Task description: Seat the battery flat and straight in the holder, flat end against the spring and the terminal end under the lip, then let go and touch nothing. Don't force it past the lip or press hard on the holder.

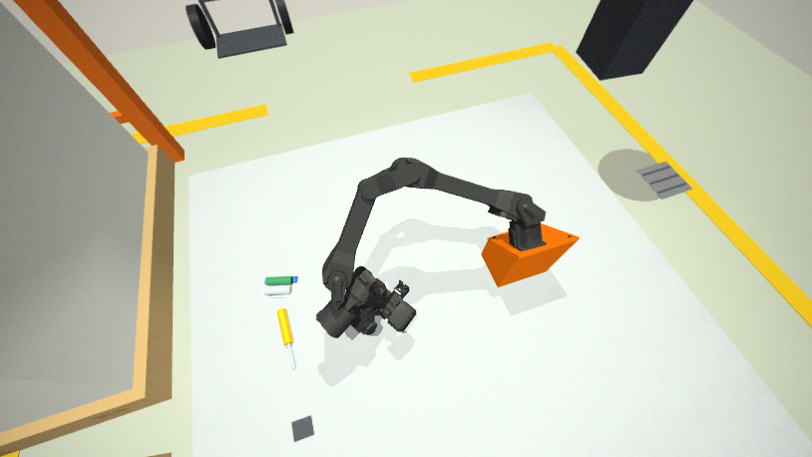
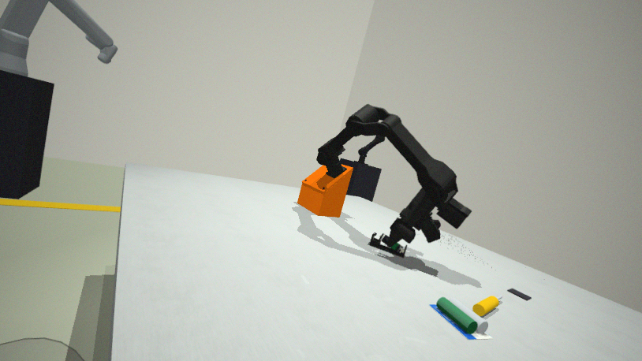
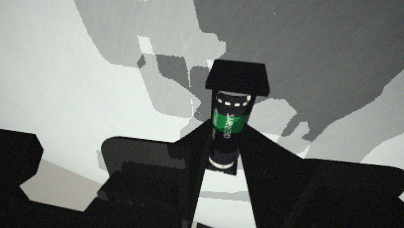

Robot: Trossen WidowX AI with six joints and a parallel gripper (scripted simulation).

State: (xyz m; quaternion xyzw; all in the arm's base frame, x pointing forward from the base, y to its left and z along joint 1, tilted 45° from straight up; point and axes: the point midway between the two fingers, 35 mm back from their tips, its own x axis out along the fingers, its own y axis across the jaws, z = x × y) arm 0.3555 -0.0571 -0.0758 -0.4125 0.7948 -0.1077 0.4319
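Now: the battery 1 cm above my gripper tip. From my gripper tip the other things lie so: yellow-handled screwdriver (28 cm ahead, 3 cm to the left).
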